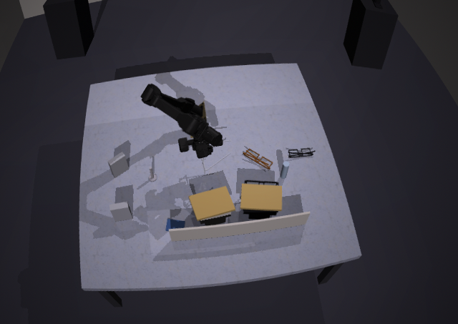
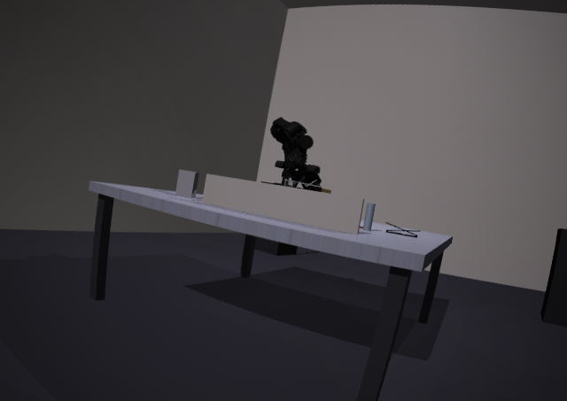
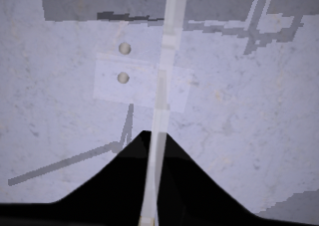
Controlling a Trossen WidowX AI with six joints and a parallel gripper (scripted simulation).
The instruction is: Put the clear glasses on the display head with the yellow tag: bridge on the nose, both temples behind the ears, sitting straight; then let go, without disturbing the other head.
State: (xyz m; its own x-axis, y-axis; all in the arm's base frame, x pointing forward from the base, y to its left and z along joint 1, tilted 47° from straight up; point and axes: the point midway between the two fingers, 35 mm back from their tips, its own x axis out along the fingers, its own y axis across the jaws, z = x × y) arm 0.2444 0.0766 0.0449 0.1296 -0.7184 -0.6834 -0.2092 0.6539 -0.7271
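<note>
Now: the small peg 230 mm to the right of my gripper tip, 90 mm below it and 60 mm ahead of it. The rest, counted from my gripper tip: blue tag 310 mm ahead, 110 mm to the right, 110 mm below; long white panel 340 mm ahead, 170 mm to the left, 60 mm below.
</note>
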